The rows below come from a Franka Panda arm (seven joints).
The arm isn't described. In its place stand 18 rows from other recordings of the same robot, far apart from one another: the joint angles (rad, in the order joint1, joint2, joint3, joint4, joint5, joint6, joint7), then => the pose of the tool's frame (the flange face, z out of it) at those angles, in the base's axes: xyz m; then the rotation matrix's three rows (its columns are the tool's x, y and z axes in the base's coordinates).
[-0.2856, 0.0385, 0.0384, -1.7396, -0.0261, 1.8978, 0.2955] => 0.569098 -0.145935 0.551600; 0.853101 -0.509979 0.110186; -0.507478 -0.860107 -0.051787; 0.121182 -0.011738 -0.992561
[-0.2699, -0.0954, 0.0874, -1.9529, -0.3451, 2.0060, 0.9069] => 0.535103 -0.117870 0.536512; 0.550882 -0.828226 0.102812; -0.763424 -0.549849 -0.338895; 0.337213 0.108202 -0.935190
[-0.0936, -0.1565, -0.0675, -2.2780, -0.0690, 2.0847, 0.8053] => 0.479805 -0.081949 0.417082; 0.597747 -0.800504 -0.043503; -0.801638 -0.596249 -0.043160; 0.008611 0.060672 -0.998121
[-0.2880, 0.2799, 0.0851, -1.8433, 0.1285, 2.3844, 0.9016] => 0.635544 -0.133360 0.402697; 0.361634 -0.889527 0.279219; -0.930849 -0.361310 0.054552; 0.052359 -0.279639 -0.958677
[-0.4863, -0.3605, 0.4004, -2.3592, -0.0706, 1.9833, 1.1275] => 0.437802 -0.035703 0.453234; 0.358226 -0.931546 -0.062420; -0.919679 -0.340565 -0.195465; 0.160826 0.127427 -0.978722
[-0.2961, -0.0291, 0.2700, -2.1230, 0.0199, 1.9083, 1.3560] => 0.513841 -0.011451 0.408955; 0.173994 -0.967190 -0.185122; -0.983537 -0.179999 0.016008; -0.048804 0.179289 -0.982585
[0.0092, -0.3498, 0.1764, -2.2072, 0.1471, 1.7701, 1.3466] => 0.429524 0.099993 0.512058; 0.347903 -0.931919 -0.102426; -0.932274 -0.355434 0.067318; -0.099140 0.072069 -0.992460
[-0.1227, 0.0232, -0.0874, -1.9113, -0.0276, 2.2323, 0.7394] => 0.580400 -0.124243 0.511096; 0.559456 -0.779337 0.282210; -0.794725 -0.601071 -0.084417; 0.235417 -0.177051 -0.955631
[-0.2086, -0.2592, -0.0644, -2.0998, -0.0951, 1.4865, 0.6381] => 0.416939 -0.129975 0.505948; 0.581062 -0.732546 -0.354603; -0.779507 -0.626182 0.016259; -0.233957 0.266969 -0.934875
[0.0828, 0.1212, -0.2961, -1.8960, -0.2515, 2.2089, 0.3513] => 0.594325 -0.131356 0.461416; 0.889856 -0.429865 0.152884; -0.380381 -0.884034 -0.271651; 0.251928 0.183576 -0.950175
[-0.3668, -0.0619, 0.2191, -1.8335, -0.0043, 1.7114, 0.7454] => 0.531729 -0.076860 0.544843; 0.625872 -0.777331 -0.063569; -0.779214 -0.626702 -0.008388; -0.033318 0.054784 -0.997942
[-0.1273, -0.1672, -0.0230, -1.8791, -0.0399, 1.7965, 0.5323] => 0.510837 -0.081590 0.586847; 0.777045 -0.624546 0.078376; -0.622868 -0.780895 -0.047309; 0.090750 -0.012057 -0.995801
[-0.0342, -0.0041, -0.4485, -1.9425, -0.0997, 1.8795, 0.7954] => 0.484399 -0.262585 0.476439; 0.321215 -0.942311 -0.094188; -0.946736 -0.317155 -0.055708; 0.022622 0.107066 -0.993995
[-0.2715, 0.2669, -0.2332, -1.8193, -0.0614, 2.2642, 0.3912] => 0.566638 -0.303396 0.413266; 0.650136 -0.751624 0.111289; -0.730205 -0.658552 -0.181962; 0.210056 0.037036 -0.976988
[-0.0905, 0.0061, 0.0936, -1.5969, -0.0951, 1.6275, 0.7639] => 0.561513 -0.008091 0.614241; 0.726152 -0.687081 0.024961; -0.682532 -0.724765 -0.094160; 0.082786 0.051337 -0.995244
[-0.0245, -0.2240, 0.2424, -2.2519, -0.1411, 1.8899, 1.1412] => 0.455248 0.093422 0.444007; 0.642972 -0.759669 -0.097416; -0.759302 -0.615619 -0.210886; 0.100232 0.209562 -0.972644
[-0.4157, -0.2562, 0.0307, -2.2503, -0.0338, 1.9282, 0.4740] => 0.429844 -0.176113 0.464507; 0.660377 -0.747104 -0.075749; -0.749796 -0.661564 -0.011762; -0.041326 0.064564 -0.997058
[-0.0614, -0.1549, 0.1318, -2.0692, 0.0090, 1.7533, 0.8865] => 0.490590 0.037739 0.485881; 0.673496 -0.721567 -0.160447; -0.733320 -0.679519 -0.022249; -0.092973 0.132643 -0.986794
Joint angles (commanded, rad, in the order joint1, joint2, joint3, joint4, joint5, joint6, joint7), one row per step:
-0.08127 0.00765 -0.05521 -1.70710 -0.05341 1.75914 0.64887
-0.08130 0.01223 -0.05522 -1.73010 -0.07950 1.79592 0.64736
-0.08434 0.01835 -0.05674 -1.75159 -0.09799 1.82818 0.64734
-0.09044 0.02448 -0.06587 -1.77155 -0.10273 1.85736 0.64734
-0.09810 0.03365 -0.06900 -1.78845 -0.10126 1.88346 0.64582
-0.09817 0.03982 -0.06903 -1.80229 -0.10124 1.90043 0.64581
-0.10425 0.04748 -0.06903 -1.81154 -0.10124 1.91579 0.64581
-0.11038 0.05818 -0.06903 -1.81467 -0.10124 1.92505 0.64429
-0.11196 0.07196 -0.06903 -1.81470 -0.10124 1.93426 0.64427
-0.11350 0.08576 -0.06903 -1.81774 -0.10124 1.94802 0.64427
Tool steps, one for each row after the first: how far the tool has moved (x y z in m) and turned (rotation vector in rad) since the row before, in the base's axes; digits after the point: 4 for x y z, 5 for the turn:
0.0027 -0.0023 -0.0102 -0.02669 -0.00544 0.00798
0.0021 -0.0041 -0.0108 -0.01846 -0.00199 0.00169
0.0008 -0.0089 -0.0105 -0.00498 -0.00225 -0.01136
0.0016 -0.0060 -0.0111 0.00127 0.00003 -0.00703
0.0013 0.0000 -0.0087 0.00055 0.00307 0.00157
0.0012 -0.0035 -0.0075 0.00018 0.00161 -0.00457
0.0017 -0.0037 -0.0069 0.00029 0.00477 -0.00370
0.0031 -0.0012 -0.0072 0.00017 0.00467 -0.00063
0.0030 -0.0012 -0.0083 0.00007 0.00317 -0.00016

